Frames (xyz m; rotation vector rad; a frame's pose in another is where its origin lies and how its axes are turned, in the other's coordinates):
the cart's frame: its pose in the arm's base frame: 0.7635 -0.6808 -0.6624 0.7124 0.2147 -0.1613
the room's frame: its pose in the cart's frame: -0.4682 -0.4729 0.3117 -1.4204 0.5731 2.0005
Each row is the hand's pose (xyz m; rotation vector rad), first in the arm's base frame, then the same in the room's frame.
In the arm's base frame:
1: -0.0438 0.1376 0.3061 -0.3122 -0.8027 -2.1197
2: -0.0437 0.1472 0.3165 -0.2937 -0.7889 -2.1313
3: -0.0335 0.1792 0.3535 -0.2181 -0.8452 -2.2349
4: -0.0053 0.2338 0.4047 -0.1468 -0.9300 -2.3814
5: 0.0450 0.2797 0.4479 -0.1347 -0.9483 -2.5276
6: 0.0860 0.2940 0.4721 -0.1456 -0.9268 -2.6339
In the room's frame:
1: 0.7330 -0.6634 1.3266 0.4682 -0.4535 2.1339
2: 0.7357 -0.6710 1.3382 0.4472 -0.4475 2.1253
3: 0.7404 -0.7053 1.3742 0.4613 -0.3729 2.0148
4: 0.7510 -0.7695 1.4208 0.5027 -0.3004 1.8532
5: 0.7515 -0.8455 1.4477 0.5201 -0.3053 1.7055
6: 0.7385 -0.8932 1.4532 0.5169 -0.3358 1.6052

